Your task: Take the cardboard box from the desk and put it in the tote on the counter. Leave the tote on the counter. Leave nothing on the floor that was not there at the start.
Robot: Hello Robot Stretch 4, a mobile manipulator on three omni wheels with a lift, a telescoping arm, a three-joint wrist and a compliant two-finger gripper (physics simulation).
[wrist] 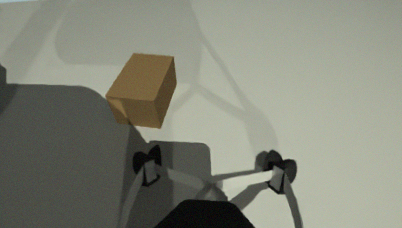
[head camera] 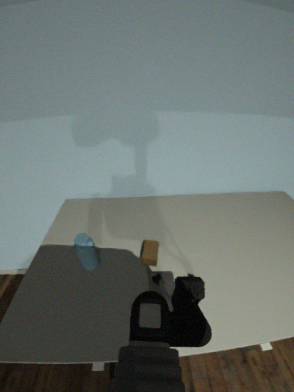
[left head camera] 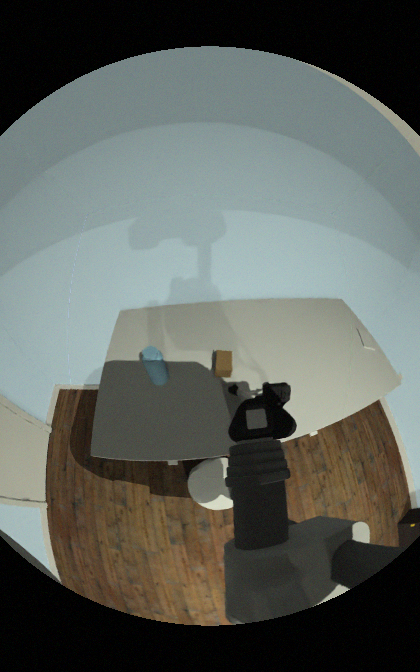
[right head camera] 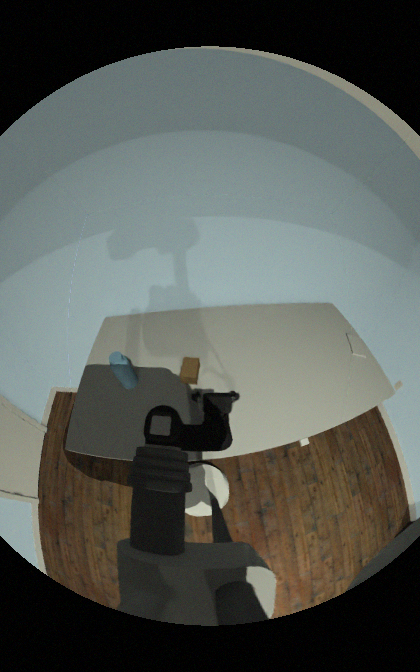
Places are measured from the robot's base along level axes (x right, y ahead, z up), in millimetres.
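Where they show: gripper, fingertip midpoint: [wrist: 215,161] [head camera: 175,277].
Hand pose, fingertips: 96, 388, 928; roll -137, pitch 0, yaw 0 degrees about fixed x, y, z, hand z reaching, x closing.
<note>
Things, the pixels of their top centre, and the offset from my fingertips, as dx, dy, dz. Level surfaces: height alone.
- brown cardboard box, middle of its top: [wrist: 142,74] [head camera: 150,249] -97, +94, +45
- light desk, its level: dz -5
- blue bottle, middle of its top: [head camera: 81,238] -339, +43, +160
The brown cardboard box [head camera: 150,252] [left head camera: 223,363] [right head camera: 190,370] [wrist: 142,80] rests on the light desk [head camera: 240,240] [left head camera: 300,340] [right head camera: 280,350] [wrist: 325,75]. My gripper [head camera: 174,279] [left head camera: 253,392] [right head camera: 215,395] [wrist: 215,161] is open, with its two fingertips wide apart and nothing between them. In the wrist view the box lies beyond the fingertips and to the left, nearly in line with the left one. In the head view the gripper is on the near side of the box and a little to its right. The tote and the counter do not show in these views.
A blue bottle [head camera: 87,252] [left head camera: 155,367] [right head camera: 124,371] stands on the desk left of the box. A wall rises behind the desk. A round, pale object [left head camera: 210,487] [right head camera: 205,495] is by the desk's front edge, partly hidden by the arm. Wooden floor shows in front.
</note>
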